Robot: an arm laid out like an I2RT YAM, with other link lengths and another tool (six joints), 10 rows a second.
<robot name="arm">
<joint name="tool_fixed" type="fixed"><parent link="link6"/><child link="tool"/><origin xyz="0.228 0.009 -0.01" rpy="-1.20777 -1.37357 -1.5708"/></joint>
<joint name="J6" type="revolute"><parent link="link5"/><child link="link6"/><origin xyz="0.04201 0 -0.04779" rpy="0 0 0"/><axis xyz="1 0 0"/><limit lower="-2.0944" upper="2.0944"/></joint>
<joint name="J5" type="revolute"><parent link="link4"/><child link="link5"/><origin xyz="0.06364 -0.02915 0.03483" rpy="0 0 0"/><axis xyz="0 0 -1"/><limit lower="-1.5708" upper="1.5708"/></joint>
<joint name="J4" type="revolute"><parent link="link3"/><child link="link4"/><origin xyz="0.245 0.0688 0.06" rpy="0 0 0"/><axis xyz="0 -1 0"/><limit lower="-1.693" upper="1.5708"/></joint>
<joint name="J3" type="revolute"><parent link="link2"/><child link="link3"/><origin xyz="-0.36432 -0.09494 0" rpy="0 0 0"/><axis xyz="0 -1 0"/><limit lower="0" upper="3.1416"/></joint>
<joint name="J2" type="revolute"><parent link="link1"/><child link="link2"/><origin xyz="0.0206 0.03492 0.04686" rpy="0 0 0"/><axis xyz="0 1 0"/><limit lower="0" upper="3.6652"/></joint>
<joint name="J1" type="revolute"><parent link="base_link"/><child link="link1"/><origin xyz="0 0 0.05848" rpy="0 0 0"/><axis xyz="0 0 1"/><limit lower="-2.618" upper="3.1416"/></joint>
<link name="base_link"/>
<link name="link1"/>
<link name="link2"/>
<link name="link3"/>
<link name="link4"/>
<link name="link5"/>
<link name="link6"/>
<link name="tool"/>
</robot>
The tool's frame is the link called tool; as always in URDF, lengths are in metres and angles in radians.
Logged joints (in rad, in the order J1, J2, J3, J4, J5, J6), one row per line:
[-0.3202, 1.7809, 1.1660, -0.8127, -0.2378, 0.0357]
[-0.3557, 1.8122, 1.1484, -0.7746, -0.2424, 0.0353]
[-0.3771, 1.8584, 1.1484, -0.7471, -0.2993, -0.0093]
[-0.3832, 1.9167, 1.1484, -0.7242, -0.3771, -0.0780]
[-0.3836, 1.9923, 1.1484, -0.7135, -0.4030, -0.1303]
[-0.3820, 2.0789, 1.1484, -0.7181, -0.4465, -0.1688]
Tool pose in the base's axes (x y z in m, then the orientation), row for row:
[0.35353, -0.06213, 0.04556, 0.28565, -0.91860, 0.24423, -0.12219]
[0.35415, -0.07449, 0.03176, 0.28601, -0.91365, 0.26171, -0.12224]
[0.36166, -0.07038, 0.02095, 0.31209, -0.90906, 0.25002, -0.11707]
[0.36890, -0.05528, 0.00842, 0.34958, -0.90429, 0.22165, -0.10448]
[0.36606, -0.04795, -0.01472, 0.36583, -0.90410, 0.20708, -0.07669]
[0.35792, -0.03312, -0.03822, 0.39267, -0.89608, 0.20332, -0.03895]
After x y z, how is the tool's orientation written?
As a quaternion, w x y z.
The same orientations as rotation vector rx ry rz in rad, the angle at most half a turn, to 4 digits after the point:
[-2.4560, 0.6530, -0.3267]
[-2.4423, 0.6996, -0.3268]
[-2.3986, 0.6597, -0.3089]
[-2.3429, 0.5743, -0.2707]
[-2.3242, 0.5324, -0.1972]
[-2.2746, 0.5161, -0.0989]

